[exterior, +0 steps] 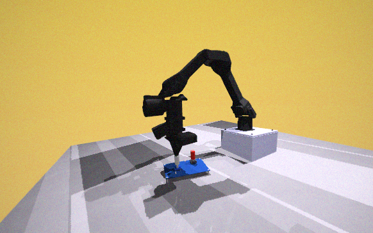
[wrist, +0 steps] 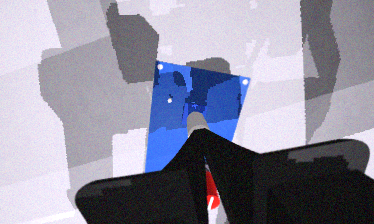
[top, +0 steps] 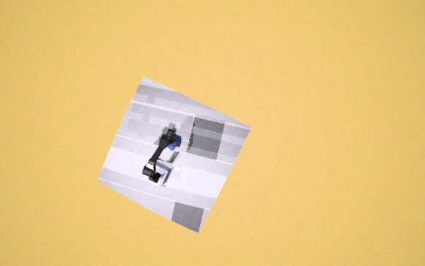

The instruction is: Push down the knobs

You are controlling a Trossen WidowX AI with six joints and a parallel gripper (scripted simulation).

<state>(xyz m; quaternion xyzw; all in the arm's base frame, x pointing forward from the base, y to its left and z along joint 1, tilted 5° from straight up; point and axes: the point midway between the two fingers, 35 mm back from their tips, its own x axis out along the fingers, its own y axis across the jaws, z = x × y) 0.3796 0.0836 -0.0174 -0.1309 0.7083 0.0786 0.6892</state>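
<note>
Now: the red knob 7 cm behind my gripper tip, 2 cm to the right of it and 2 cm below it.
</note>
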